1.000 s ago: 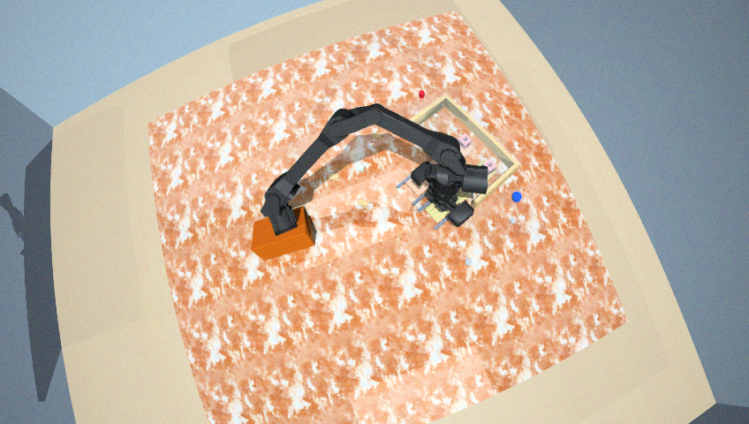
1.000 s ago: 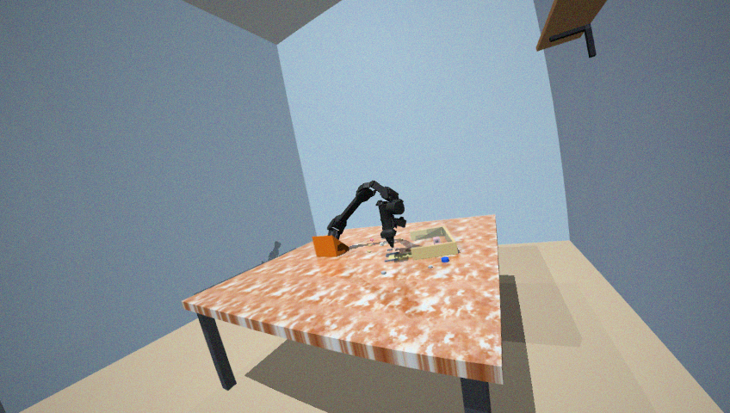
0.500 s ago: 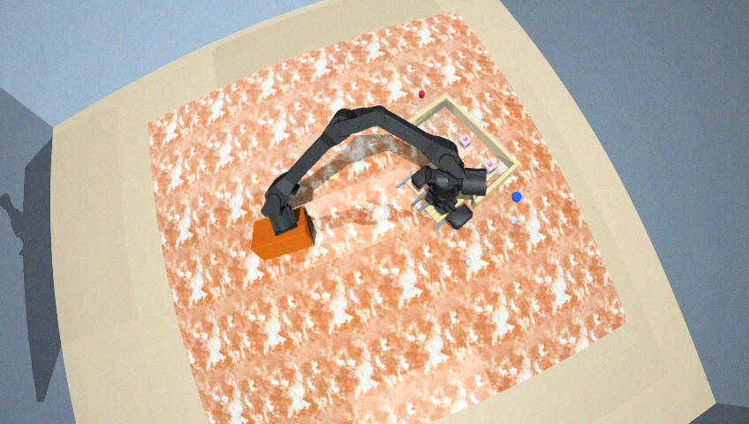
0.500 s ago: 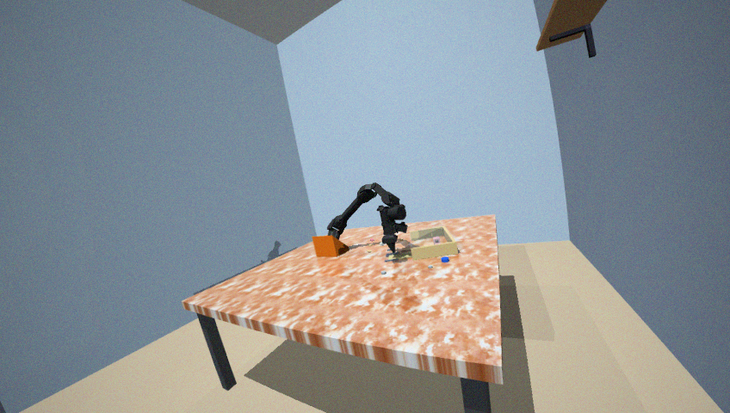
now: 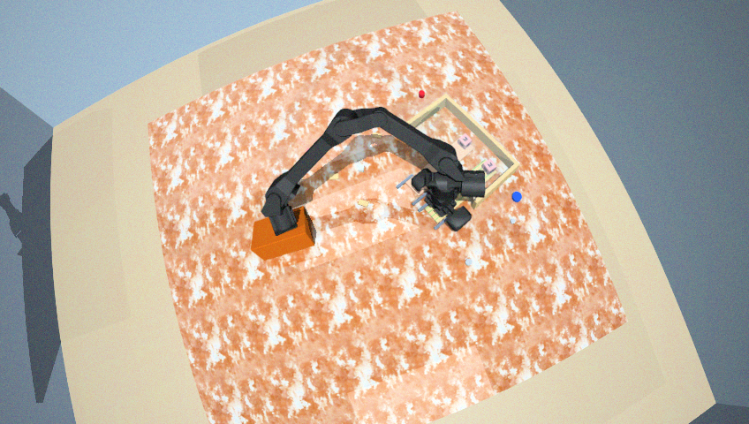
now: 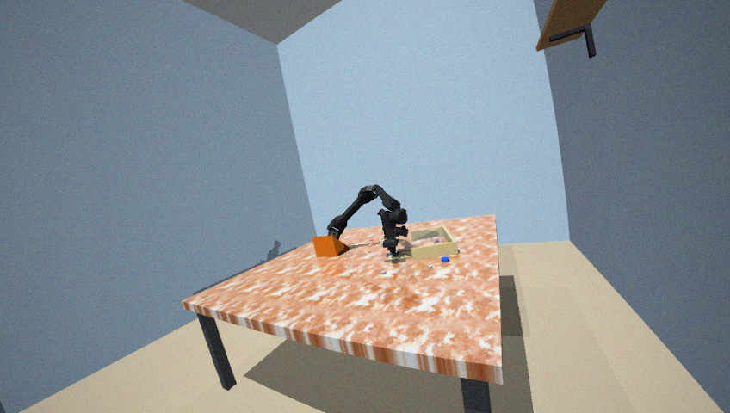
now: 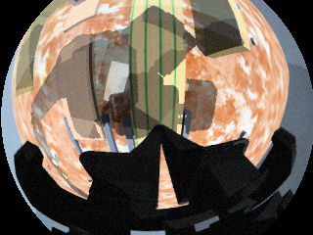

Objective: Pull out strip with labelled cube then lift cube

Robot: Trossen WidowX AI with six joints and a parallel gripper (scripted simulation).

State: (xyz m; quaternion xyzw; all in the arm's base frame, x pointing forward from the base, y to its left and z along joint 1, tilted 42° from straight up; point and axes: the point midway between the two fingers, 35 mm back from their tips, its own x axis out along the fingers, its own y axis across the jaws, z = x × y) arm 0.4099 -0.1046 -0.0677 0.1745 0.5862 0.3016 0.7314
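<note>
Right now the striped strip is 9 cm ahead of my gripper tip and 2 cm to the left of it. Round my gripper tip: pink block 34 cm to the left, 26 cm behind; blue disc 23 cm ahead, 7 cm to the right.
</note>
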